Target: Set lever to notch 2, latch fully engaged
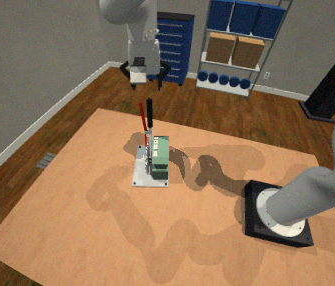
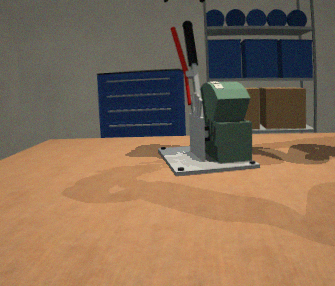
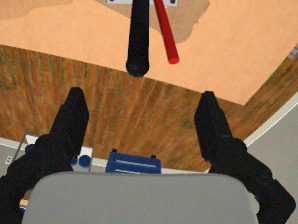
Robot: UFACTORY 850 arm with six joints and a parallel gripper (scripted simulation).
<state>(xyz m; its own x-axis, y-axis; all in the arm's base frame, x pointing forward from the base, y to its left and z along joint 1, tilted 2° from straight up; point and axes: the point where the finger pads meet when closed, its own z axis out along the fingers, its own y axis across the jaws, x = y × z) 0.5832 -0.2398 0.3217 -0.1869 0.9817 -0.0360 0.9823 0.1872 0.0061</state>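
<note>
The red bar lies 200 mm below my hand, 50 mm to the left of it and 10 mm ahead of it.
</note>
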